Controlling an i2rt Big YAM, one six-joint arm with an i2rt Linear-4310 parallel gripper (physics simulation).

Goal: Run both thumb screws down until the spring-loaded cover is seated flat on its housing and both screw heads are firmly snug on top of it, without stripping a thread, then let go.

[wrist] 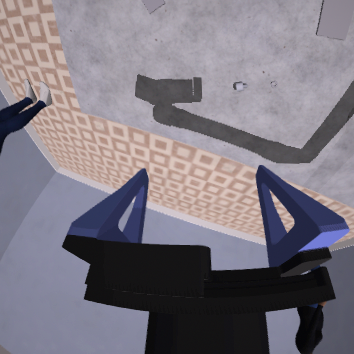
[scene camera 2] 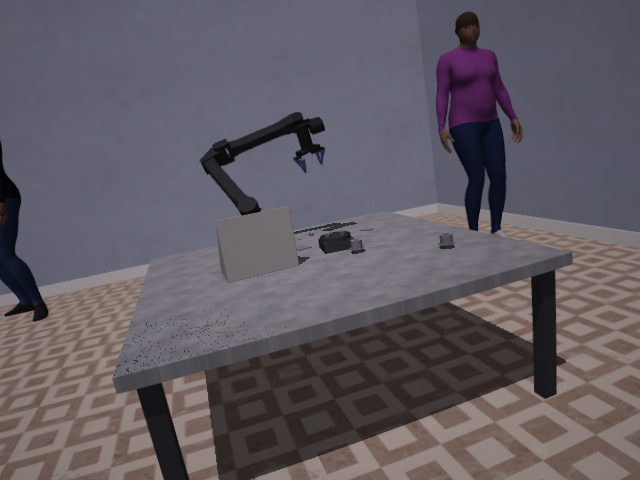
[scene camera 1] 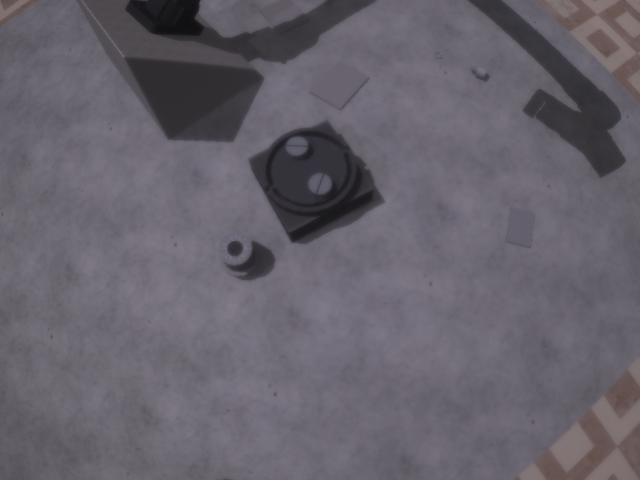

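Note:
The dark square housing sits on the table. Its round dark cover lies inside a raised ring. Two grey slotted screw heads, one at the upper left and one at the lower right, show on top of the cover. How snug they are, and whether the cover is flat on the housing, I cannot tell. My gripper is open and empty, high above the table and well apart from the housing. The housing does not show in the wrist view.
A grey hollow cylinder stands beside the housing. A second one stands farther right. A large wedge-shaped block stands near the arm base. Thin flat plates and a small light part lie on the table.

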